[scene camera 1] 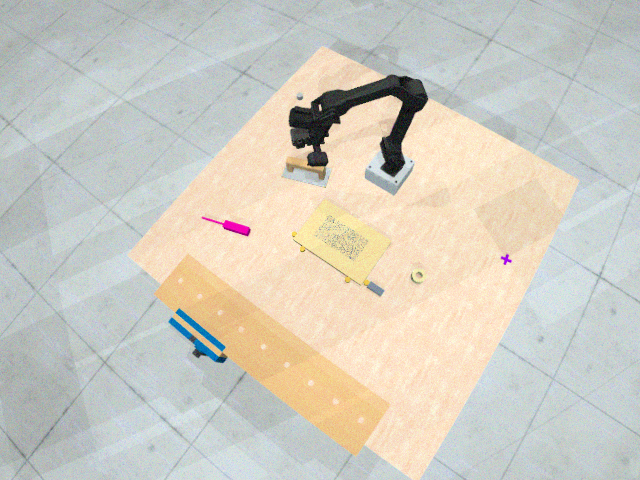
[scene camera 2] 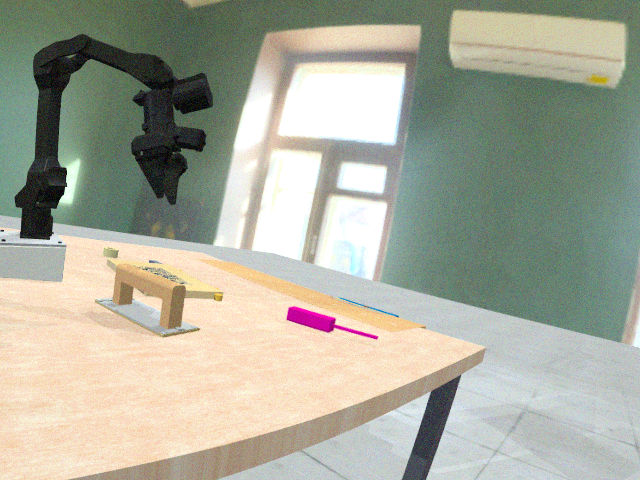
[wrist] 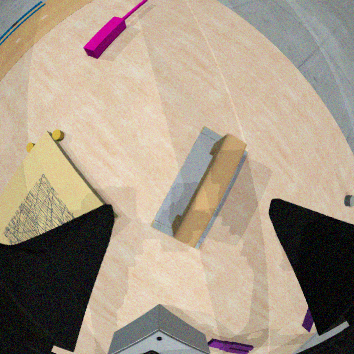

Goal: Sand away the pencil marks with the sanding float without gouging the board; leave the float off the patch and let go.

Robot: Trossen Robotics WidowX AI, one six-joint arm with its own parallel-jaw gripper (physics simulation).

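Places are measured from the arm's base along level axes (x left, y ahead, z down), in metres.
Pixels of known places: gripper, fingertip midpoint: [scene camera 1: 305, 154] [scene camera 2: 167, 201] [wrist: 193, 210]; arm's base at its link origin: [scene camera 1: 391, 167] [scene camera 2: 34, 236].
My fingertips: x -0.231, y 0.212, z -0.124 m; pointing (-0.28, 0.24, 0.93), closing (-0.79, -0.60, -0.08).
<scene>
For each thing: its middle in the pictures, then the offset to it from my fingertips. "*": a spot on its surface instead.
- sanding float at the middle of its body: [wrist: 206, 188] [scene camera 2: 146, 295] [scene camera 1: 306, 168] dx -0.037, dy -0.025, dz +0.161 m
- pale yellow board at the middle of its body: [wrist: 46, 221] [scene camera 2: 157, 296] [scene camera 1: 341, 245] dx +0.254, dy +0.115, dz +0.240 m
- dark pencil scribble at the middle of its body: [wrist: 32, 226] [scene camera 2: 159, 274] [scene camera 1: 340, 237] dx +0.246, dy +0.111, dz +0.181 m
- grey block at the middle of its body: [scene camera 1: 375, 288] dx +0.459, dy +0.180, dz +0.192 m
- magenta screwdriver at the middle of its body: [scene camera 2: 332, 325] [wrist: 119, 21] [scene camera 1: 224, 224] dx -0.131, dy +0.345, dz +0.185 m
- pale ring at the middle of its body: [scene camera 2: 110, 252] [scene camera 1: 418, 276] dx +0.549, dy +0.050, dz +0.186 m
- purple cross at a spot on its surface: [scene camera 1: 506, 259] * dx +0.768, dy -0.208, dz +0.193 m
The sanding float [scene camera 1: 306, 165] [scene camera 2: 149, 280] [wrist: 210, 192] has a wooden bridge handle on a thin grey plate and lies flat on the table, off the board. The pale yellow board [scene camera 1: 368, 269] [scene camera 2: 204, 292] [wrist: 50, 156] lies apart from it. A patch of dark pencil scribble [scene camera 1: 343, 237] [scene camera 2: 164, 273] [wrist: 40, 215] shows on its middle; the left finger hides part of it in the wrist view. My gripper [scene camera 1: 317, 160] [scene camera 2: 166, 199] [wrist: 193, 210] is open and empty, pointing down above the float. In the wrist view the float lies between the spread fingers, well below them.
Yellow pegs [scene camera 1: 302, 249] and a grey block [scene camera 1: 375, 288] sit by the board's edge. A magenta screwdriver [scene camera 1: 236, 227] [scene camera 2: 311, 318] [wrist: 105, 37], a pale ring [scene camera 1: 413, 279], a purple cross [scene camera 1: 506, 259] and an orange strip [scene camera 1: 258, 361] are on the table. The arm's base [scene camera 1: 382, 178] stands near the float.
</scene>
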